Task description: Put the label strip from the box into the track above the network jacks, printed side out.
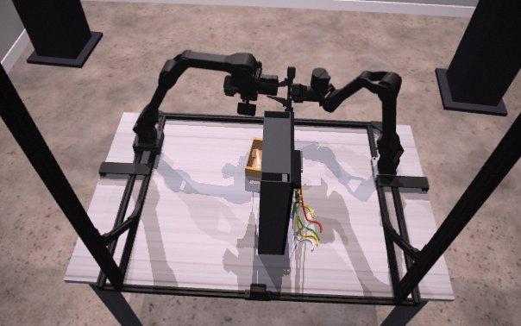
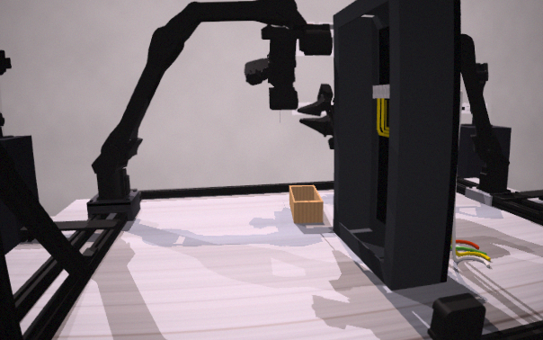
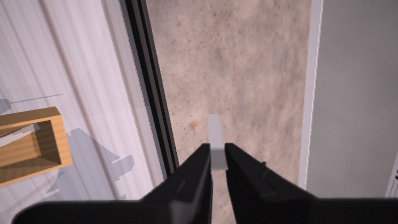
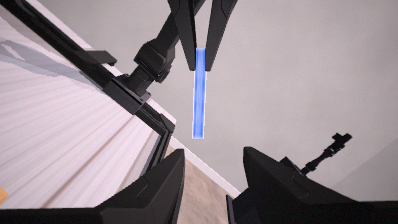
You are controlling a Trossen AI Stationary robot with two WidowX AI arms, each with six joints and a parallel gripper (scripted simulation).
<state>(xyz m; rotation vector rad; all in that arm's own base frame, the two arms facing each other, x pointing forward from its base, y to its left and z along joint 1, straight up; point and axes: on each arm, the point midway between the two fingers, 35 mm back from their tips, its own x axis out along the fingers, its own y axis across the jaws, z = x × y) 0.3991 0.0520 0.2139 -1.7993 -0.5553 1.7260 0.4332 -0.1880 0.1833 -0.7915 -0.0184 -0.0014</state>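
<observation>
The pale blue label strip is 80 mm to the left of my right hand, 30 mm behind it and 10 mm above it. From my right hand the other things lie so: black frame rail 430 mm behind, 190 mm above, 40 mm to the right; then box 200 mm below, 170 mm behind, 50 mm to the left.
My left hand is 40 mm short of the pale blue label strip and 40 mm above it. From my left hand the other things lie so: black frame rail (370 mm behind, 120 mm to the right, 140 mm above); then box (110 mm behind, 40 mm to the right, 250 mm below).
</observation>
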